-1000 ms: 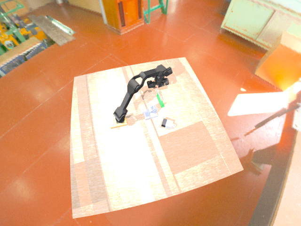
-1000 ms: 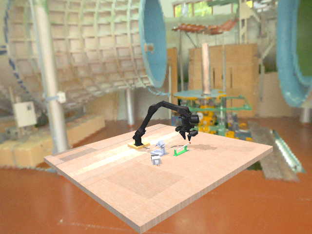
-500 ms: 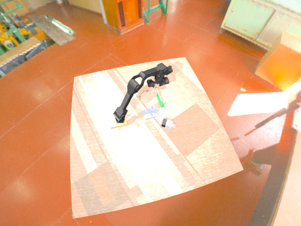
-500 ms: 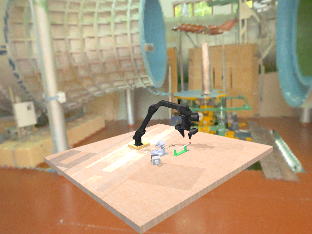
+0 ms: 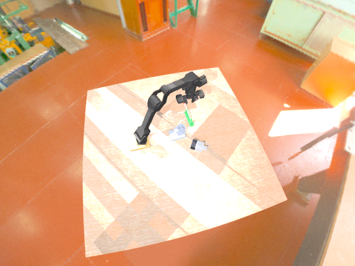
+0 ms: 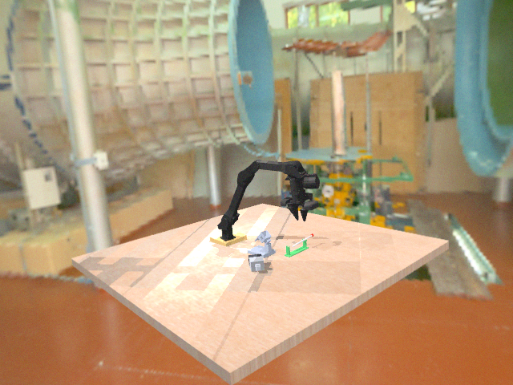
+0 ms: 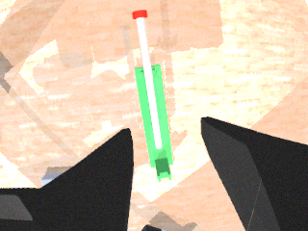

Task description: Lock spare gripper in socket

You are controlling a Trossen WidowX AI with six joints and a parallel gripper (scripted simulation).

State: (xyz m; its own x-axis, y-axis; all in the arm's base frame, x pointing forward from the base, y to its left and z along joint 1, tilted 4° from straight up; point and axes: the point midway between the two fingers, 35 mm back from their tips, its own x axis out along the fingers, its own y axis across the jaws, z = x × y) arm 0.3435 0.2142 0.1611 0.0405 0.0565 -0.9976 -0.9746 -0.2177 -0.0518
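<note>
Right now my gripper tip is 10 mm short of the green cradle, 40 mm to the left of it and 120 mm above it. Also, from my gripper tip: spare gripper 40 mm ahead, 280 mm to the right, 120 mm below; then grey mount 80 mm behind, 160 mm to the right, 90 mm below.
</note>
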